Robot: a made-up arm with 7 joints. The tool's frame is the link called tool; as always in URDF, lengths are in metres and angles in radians.
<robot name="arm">
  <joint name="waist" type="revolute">
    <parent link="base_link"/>
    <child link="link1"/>
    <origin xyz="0 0 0" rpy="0 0 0"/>
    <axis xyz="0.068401 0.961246 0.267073"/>
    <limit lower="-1.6" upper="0.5" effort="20" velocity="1.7"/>
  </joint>
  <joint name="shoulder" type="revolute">
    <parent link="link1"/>
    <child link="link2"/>
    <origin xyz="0 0.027 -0.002" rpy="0 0 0"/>
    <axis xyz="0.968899 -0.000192 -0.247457"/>
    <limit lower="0" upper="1.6" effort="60" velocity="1.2"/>
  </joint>
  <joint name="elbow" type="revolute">
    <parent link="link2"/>
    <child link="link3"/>
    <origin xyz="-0.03 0.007 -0.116" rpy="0 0 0"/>
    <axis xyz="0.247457 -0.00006 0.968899"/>
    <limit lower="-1.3" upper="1.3" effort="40" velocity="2.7"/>
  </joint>
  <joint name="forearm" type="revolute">
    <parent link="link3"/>
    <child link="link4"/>
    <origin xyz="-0.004 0 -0.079" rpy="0 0 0"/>
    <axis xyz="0.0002 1 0.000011"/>
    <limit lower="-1.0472" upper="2.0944" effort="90" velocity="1"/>
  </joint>
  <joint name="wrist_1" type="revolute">
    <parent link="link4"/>
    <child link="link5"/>
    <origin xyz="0.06 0.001 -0.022" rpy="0 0 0"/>
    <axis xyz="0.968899 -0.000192 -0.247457"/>
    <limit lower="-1.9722" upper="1.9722" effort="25" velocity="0.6"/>
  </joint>
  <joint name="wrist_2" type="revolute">
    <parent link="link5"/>
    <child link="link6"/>
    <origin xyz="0.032 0 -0.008" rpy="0 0 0"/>
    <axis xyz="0.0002 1 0.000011"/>
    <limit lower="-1.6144" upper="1.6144" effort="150" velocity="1.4"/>
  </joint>
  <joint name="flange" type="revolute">
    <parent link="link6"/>
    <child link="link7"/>
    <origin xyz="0.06 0 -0.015" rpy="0 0 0"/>
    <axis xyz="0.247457 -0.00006 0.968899"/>
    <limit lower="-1.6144" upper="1.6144" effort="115" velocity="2.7"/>
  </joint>
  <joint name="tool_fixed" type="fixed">
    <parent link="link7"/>
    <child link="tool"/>
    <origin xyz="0 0 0" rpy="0 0.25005 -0.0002"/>
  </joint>
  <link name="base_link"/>
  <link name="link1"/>
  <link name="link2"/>
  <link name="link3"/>
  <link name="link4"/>
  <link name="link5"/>
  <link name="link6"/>
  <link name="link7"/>
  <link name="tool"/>
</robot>
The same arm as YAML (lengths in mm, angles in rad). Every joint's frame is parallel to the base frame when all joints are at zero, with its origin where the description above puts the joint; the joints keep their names.
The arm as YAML. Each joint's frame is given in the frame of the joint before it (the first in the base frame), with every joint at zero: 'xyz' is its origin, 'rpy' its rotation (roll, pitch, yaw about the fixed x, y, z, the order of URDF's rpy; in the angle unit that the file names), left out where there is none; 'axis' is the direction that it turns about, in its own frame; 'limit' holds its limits. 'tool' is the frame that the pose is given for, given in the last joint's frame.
units:
  length: mm
  angle: rad
joints:
  - name: waist
    type: revolute
    origin:
      xyz: [0.0, 0.0, 0.0]
    axis: [0.068403, 0.961235, 0.26711]
    limit:
      lower: -1.6
      upper: 0.5
  - name: shoulder
    type: revolute
    origin:
      xyz: [0.0, 27.0, -2.0]
    axis: [0.968889, -0.0002, -0.247497]
    limit:
      lower: 0.0
      upper: 1.6
  - name: elbow
    type: revolute
    origin:
      xyz: [-30.0, 7.0, -116.0]
    axis: [0.247497, -0.0001, 0.968889]
    limit:
      lower: -1.3
      upper: 1.3
  - name: forearm
    type: revolute
    origin:
      xyz: [-4.0, 0.0, -79.0]
    axis: [0.0002, 1.0, 0.0]
    limit:
      lower: -1.0472
      upper: 2.0944
  - name: wrist_1
    type: revolute
    origin:
      xyz: [60.0, 1.0, -22.0]
    axis: [0.968889, -0.0002, -0.247497]
    limit:
      lower: -1.9722
      upper: 1.9722
  - name: wrist_2
    type: revolute
    origin:
      xyz: [32.0, 0.0, -8.0]
    axis: [0.0002, 1.0, 0.0]
    limit:
      lower: -1.6144
      upper: 1.6144
  - name: flange
    type: revolute
    origin:
      xyz: [60.0, 0.0, -15.0]
    axis: [0.247497, -0.0001, 0.968889]
    limit:
      lower: -1.6144
      upper: 1.6144
tool:
  origin:
    xyz: [0.0, 0.0, 0.0]
    rpy: [0.0, 0.25, -0.0002]

